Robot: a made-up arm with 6 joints. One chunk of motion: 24 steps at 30 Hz.
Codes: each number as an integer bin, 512 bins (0 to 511) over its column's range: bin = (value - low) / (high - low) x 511, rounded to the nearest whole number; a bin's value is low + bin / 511 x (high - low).
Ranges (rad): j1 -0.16..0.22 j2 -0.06..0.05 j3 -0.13..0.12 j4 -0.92..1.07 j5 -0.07..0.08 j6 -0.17..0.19
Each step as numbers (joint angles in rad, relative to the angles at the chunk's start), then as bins.
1 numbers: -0.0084 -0.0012 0.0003 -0.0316 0.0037 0.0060
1 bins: 204 273 266 228 251 250
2 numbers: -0.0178 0.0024 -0.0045 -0.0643 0.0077 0.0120
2 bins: 191 290 257 220 265 258
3 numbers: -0.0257 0.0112 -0.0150 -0.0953 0.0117 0.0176
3 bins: 181 331 235 212 278 266
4 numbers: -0.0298 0.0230 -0.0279 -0.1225 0.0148 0.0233
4 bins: 175 386 209 205 289 274
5 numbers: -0.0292 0.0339 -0.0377 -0.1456 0.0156 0.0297
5 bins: 176 436 189 199 292 283
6 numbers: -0.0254 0.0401 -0.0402 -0.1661 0.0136 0.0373
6 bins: 181 465 184 194 285 294
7 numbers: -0.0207 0.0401 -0.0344 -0.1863 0.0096 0.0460
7 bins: 187 465 195 188 271 307
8 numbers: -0.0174 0.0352 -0.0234 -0.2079 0.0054 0.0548
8 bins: 192 442 218 183 257 319
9 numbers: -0.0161 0.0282 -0.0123 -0.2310 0.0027 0.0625
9 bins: 194 410 241 177 248 330
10 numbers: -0.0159 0.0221 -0.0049 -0.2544 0.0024 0.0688
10 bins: 194 381 256 171 247 339
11 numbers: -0.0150 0.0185 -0.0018 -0.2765 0.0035 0.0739
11 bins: 195 365 262 165 250 346
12 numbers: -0.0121 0.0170 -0.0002 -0.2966 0.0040 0.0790
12 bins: 199 358 265 160 252 353
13 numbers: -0.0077 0.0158 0.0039 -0.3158 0.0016 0.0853
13 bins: 205 352 274 155 244 362
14 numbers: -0.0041 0.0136 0.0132 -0.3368 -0.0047 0.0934
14 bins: 210 342 293 150 222 374
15 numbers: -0.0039 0.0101 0.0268 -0.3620 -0.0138 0.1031
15 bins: 210 326 320 143 191 388
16 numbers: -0.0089 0.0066 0.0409 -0.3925 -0.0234 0.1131
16 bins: 203 309 349 135 159 402
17 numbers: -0.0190 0.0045 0.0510 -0.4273 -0.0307 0.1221
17 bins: 190 300 370 127 134 415
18 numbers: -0.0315 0.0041 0.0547 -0.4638 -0.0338 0.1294
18 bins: 173 298 378 117 123 425
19 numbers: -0.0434 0.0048 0.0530 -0.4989 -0.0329 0.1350
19 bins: 157 301 374 108 126 433
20 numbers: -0.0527 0.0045 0.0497 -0.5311 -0.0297 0.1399
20 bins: 144 300 367 100 137 440
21 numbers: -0.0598 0.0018 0.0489 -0.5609 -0.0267 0.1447
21 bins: 135 287 366 92 148 447
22 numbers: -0.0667 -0.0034 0.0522 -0.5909 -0.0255 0.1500
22 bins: 125 263 372 85 152 454
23 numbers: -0.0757 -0.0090 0.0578 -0.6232 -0.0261 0.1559
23 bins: 113 237 384 76 150 463
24 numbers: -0.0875 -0.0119 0.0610 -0.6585 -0.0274 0.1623
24 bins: 97 223 390 67 145 472
